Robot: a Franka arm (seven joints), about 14 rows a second.
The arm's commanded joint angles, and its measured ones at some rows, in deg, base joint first. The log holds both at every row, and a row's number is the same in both.
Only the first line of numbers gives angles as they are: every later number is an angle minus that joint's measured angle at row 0.
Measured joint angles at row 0:
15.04 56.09 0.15 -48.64 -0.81 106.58 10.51
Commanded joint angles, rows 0 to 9:
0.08 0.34 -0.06 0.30 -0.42 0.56 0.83
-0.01 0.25 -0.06 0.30 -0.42 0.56 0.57
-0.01 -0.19 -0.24 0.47 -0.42 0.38 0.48
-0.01 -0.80 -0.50 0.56 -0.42 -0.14 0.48
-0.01 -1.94 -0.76 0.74 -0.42 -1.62 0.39
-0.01 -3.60 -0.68 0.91 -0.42 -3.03 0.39
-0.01 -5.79 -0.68 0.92 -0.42 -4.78 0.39
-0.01 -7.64 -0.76 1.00 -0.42 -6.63 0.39
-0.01 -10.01 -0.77 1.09 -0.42 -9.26 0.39
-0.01 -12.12 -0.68 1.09 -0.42 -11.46 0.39
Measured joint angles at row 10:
-0.10 -6.04 -0.64 2.29 0.00 -6.73 0.00
